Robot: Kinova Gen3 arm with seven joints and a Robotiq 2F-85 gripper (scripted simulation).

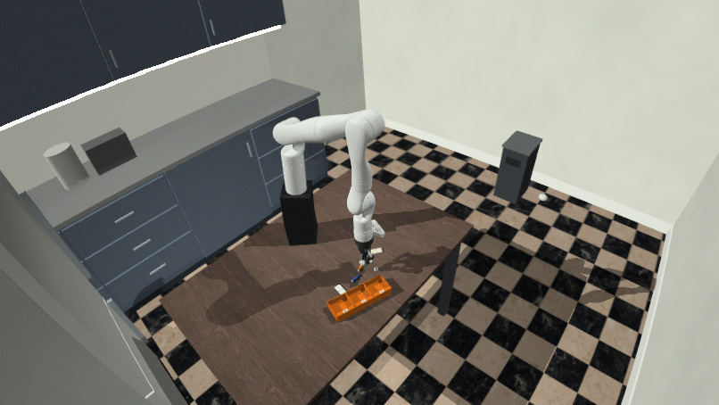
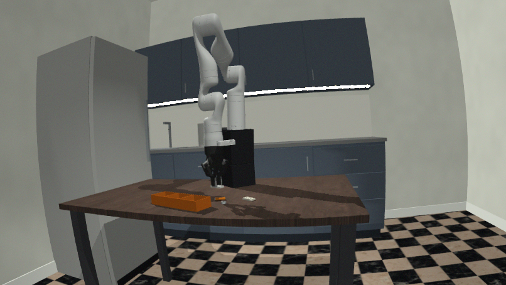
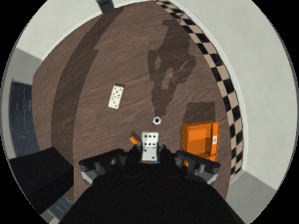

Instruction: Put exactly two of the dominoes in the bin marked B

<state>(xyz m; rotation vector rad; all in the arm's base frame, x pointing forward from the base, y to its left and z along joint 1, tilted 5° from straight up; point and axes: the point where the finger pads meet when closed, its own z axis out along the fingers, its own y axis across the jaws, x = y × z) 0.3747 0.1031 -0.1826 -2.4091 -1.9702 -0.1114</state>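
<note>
The orange bin tray is 110 mm ahead of my hand, 110 mm to the right of it and 60 mm below it. The rest, counted from my hand: blue marker: 10 mm ahead, 60 mm to the right, 80 mm below; then small nut: 20 mm ahead, 40 mm to the left, 80 mm below; then orange marker: 30 mm behind, 10 mm to the right, 80 mm below.
</note>
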